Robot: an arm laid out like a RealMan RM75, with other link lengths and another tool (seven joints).
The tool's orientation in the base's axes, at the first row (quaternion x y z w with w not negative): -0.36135 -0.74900 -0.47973 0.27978
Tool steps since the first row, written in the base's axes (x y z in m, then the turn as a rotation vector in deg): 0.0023 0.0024 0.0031 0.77 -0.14 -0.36; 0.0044 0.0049 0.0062 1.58 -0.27 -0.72; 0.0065 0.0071 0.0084 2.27 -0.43 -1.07; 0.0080 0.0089 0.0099 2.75 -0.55 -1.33; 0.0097 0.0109 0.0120 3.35 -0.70 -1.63; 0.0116 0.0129 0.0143 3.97 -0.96 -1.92; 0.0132 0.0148 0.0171 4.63 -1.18 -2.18; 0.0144 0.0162 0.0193 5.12 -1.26 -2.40; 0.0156 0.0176 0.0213 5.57 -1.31 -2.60; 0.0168 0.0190 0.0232 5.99 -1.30 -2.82; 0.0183 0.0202 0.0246 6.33 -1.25 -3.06
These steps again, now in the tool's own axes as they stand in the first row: 0.0017 0.0041 0.0009 -0.76 0.40 -0.05; 0.0035 0.0081 0.0018 -1.55 0.83 -0.09; 0.0046 0.0116 0.0028 -2.26 1.17 -0.15; 0.0054 0.0141 0.0038 -2.77 1.39 -0.20; 0.0065 0.0171 0.0047 -3.39 1.68 -0.26; 0.0077 0.0204 0.0056 -4.04 1.96 -0.44; 0.0094 0.0236 0.0061 -4.69 2.29 -0.59; 0.0108 0.0261 0.0065 -5.16 2.56 -0.61; 0.0120 0.0285 0.0069 -5.59 2.80 -0.61; 0.0132 0.0309 0.0074 -6.00 3.03 -0.55; 0.0137 0.0331 0.0079 -6.37 3.20 -0.44
